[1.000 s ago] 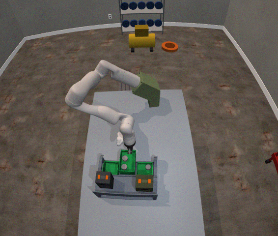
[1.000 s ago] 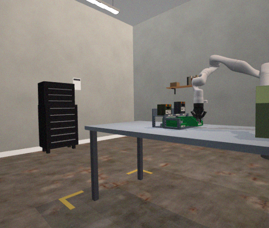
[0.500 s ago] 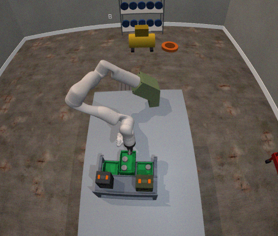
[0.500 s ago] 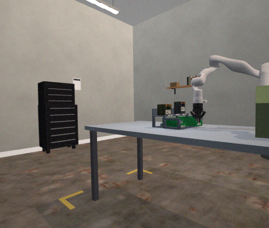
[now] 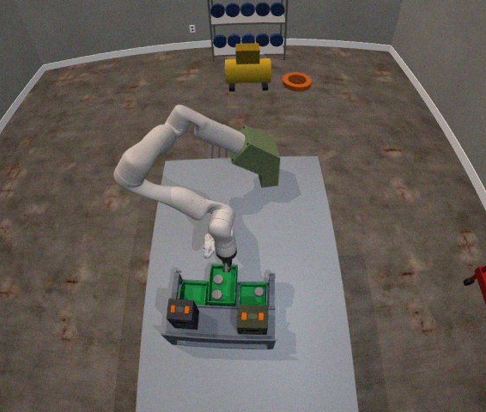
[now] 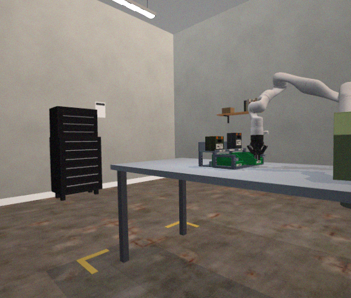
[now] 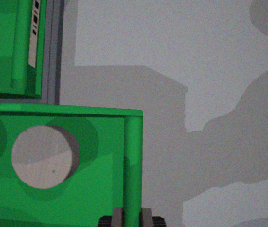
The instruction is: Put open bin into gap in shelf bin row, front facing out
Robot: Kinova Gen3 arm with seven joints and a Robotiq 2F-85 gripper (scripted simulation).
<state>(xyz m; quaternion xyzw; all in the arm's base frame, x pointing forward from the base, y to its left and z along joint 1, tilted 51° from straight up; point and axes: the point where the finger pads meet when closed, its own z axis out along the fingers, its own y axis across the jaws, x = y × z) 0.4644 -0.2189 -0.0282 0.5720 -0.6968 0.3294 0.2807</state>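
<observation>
Now: the grey shelf 17 cm ahead of my hand, 5 cm to the right of it and 1 cm above it.
</observation>
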